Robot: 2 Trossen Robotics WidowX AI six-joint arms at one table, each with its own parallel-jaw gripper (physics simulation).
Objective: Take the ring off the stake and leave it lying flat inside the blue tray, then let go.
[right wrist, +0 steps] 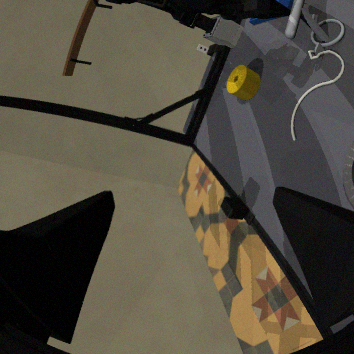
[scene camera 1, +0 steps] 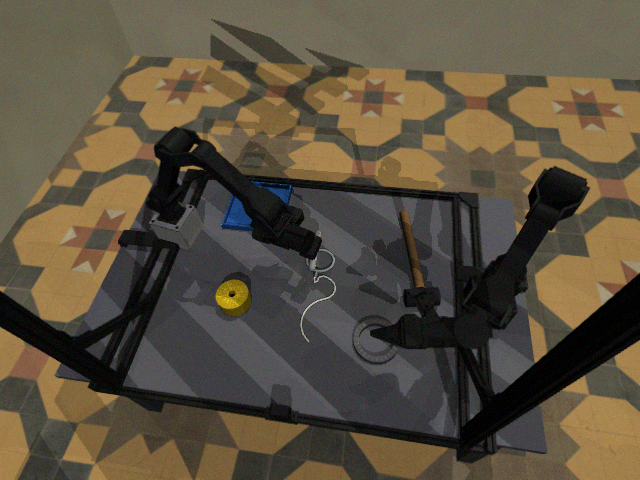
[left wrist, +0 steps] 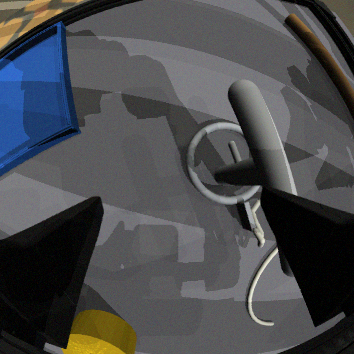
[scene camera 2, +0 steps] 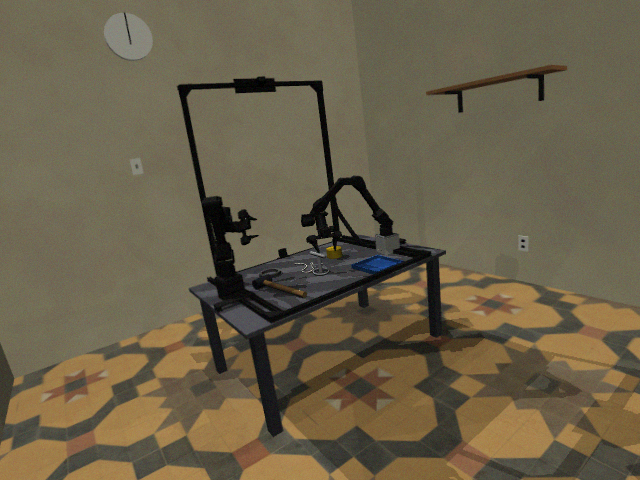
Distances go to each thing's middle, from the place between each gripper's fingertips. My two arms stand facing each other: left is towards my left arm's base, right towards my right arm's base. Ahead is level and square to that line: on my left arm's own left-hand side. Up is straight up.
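Scene:
Counted from my left hand: hammer (scene camera 1: 419, 286), 340 mm to the right, 110 mm ahead, 70 mm below; blue tray (scene camera 1: 235, 217), 200 mm to the left, 160 mm ahead, 80 mm below; yellow spool (scene camera 1: 233, 297), 130 mm to the left, 180 mm behind, 70 mm below; grey stake (left wrist: 268, 166), 60 mm to the right, 70 mm below. Going by their middles, of the things named here the grey stake is the nearest to my left hand.
Counted from my right hand: hammer, 60 mm to the right, 370 mm ahead, 230 mm below; blue tray, 480 mm to the left, 420 mm ahead, 240 mm below; yellow spool, 410 mm to the left, 80 mm ahead, 230 mm below. With respect to the grey stake, my right gripper is 220 mm to the right of it, 260 mm short of it and 230 mm above it. By its middle, the hammer is nearer to my left hand than to my right gripper.

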